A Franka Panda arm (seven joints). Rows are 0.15 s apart.
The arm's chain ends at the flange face. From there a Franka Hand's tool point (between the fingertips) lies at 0.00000 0.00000 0.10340 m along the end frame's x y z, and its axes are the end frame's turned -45 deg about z.
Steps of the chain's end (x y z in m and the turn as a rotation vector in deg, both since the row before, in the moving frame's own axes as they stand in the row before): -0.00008, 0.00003, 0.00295, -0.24, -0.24, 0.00; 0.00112, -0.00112, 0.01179, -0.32, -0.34, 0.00; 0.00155, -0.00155, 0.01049, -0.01, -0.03, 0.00; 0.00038, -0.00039, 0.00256, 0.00, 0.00, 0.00; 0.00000, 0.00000, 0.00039, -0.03, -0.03, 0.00; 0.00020, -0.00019, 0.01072, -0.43, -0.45, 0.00; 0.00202, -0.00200, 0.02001, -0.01, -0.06, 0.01; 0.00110, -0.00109, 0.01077, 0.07, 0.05, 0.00
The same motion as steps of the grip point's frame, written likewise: -0.00069, -0.00004, 0.00295, 0.00, -0.34, 0.00; 0.00074, -0.00003, 0.01179, 0.01, -0.47, 0.00; 0.00214, -0.00003, 0.01049, 0.01, -0.03, 0.00; 0.00054, -0.00001, 0.00256, 0.00, 0.00, 0.00; -0.00008, 0.00000, 0.00039, 0.00, -0.04, 0.00; -0.00085, -0.00002, 0.01071, 0.01, -0.62, 0.00; 0.00275, -0.00005, 0.02001, 0.04, -0.05, 0.01; 0.00170, -0.00002, 0.01077, 0.01, 0.08, 0.00
